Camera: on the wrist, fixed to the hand. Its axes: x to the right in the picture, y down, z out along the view.
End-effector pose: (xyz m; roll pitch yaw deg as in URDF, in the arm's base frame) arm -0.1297 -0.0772 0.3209 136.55 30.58 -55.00
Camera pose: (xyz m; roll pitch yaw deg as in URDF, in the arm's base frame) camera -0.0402 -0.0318 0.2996 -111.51 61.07 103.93
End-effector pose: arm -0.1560 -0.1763 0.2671 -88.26 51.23 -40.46
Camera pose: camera -0.1394 -0.2727 0.2980 -117.31 -27.99 -0.30
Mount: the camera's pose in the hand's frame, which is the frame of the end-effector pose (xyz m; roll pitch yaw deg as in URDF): 0.0230 -0.0798 -0.0602 -5.85 -36.45 -85.96
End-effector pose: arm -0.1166 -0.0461 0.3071 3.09 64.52 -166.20
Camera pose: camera -0.0880 0.0396 0.2586 -72.02 -10.69 135.81
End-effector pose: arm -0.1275 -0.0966 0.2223 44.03 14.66 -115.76
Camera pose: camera -0.1403 -0.0874 0.1209 -17.80 8.08 155.50
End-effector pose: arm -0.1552 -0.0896 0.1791 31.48 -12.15 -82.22
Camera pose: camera -0.1858 -0.1362 0.0930 8.46 -5.60 -170.09
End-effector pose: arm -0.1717 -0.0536 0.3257 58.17 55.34 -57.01
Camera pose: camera -0.2016 0.0090 0.2502 -60.30 14.84 -163.28
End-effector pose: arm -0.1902 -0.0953 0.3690 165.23 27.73 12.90
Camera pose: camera -0.1738 0.0034 0.3918 -145.91 45.72 129.47
